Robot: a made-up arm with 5 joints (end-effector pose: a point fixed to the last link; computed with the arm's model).
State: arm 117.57 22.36 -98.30 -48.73 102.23
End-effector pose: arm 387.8 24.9 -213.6 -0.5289 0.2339 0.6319 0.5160
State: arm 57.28 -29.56 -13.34 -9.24 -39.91
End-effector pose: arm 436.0 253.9 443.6 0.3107 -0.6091 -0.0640 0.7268
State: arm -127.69 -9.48 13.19 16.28 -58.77
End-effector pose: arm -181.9 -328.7 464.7 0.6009 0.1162 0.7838 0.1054
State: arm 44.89 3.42 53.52 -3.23 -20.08
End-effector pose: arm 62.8 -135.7 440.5 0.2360 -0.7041 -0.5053 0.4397
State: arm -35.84 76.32 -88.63 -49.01 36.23
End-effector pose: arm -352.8 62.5 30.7 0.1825 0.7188 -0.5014 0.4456
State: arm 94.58 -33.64 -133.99 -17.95 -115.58
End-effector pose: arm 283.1 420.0 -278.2 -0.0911 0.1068 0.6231 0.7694
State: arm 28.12 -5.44 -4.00 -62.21 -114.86
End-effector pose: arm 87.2 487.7 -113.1 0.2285 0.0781 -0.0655 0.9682
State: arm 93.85 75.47 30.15 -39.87 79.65
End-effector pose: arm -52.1 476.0 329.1 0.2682 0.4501 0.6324 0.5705
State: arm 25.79 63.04 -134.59 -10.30 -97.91
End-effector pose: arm -322.8 289.0 691.9 0.7379 -0.0418 0.6526 0.1666
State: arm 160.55 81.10 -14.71 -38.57 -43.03
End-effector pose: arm 449.5 -353.5 47.9 -0.5336 0.3228 0.7220 0.2996
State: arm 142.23 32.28 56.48 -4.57 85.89
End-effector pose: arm 221.3 459.7 200.1 0.3835 0.7646 0.0454 0.5160
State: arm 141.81 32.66 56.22 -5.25 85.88
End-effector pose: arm 222.4 460.9 197.8 0.3826 0.7614 0.0488 0.5212
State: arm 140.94 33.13 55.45 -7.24 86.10
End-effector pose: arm 229.7 464.0 188.1 0.3807 0.7527 0.0512 0.5346
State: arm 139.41 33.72 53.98 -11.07 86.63
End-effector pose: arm 246.3 470.0 170.0 0.3780 0.7360 0.0530 0.5591
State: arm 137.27 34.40 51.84 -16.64 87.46
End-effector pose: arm 273.3 479.4 147.5 0.3754 0.7103 0.0556 0.5928
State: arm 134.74 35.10 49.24 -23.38 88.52
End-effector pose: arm 309.0 492.0 127.3 0.3745 0.6770 0.0606 0.6307
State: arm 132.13 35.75 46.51 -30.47 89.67
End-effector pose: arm 348.8 507.1 115.5 0.3764 0.6394 0.0685 0.6669
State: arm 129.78 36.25 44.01 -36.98 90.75
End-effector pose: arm 386.1 522.8 113.1 0.3808 0.6032 0.0777 0.6965
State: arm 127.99 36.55 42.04 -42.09 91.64
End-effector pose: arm 415.4 536.1 116.7 0.3859 0.5739 0.0858 0.7172
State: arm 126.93 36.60 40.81 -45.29 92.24
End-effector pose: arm 433.9 544.4 120.5 0.3896 0.5555 0.0901 0.7290
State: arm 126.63 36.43 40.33 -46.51 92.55
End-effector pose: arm 442.2 546.9 120.7 0.3909 0.5489 0.0895 0.7334
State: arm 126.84 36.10 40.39 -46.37 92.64
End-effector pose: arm 443.4 545.2 117.5 0.3903 0.5505 0.0853 0.7331
